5 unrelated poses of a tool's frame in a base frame.
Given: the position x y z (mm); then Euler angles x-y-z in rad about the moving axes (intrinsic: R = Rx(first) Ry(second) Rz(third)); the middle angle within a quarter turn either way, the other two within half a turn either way.
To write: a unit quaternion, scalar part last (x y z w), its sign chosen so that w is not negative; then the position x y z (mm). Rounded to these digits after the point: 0 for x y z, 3 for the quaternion.
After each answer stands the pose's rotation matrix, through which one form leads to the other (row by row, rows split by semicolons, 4 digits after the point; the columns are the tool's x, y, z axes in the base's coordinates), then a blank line. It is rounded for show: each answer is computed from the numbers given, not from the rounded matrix.
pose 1, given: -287 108 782 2.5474 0.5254 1.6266
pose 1, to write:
0.690 -0.619 0.376 0.014 -287 108 782
-0.0483 -0.8638 0.5016; -0.8430 -0.2341 -0.4843; 0.5358 -0.4462 -0.7168

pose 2, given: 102 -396 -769 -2.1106 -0.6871 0.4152
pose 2, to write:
-0.836 0.006 0.382 0.394 102 -396 -769
0.7074 -0.3118 -0.6343; 0.2906 -0.6898 0.6632; -0.6443 -0.6534 -0.3973

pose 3, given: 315 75 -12 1.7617 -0.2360 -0.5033
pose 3, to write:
0.760 0.118 -0.245 0.590 315 75 -12
0.8517 0.4689 -0.2338; -0.1096 -0.2769 -0.9546; -0.5124 0.8387 -0.1845

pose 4, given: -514 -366 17 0.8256 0.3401 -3.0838
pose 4, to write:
-0.144 0.400 -0.900 0.094 -514 -366 17
-0.9411 0.0545 0.3336; -0.2839 -0.6628 -0.6929; 0.1834 -0.7468 0.6393

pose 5, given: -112 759 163 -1.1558 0.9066 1.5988
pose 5, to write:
-0.079 0.608 0.373 0.696 -112 759 163
-0.0173 -0.6162 0.7874; 0.4232 0.7090 0.5641; -0.9059 0.3430 0.2485

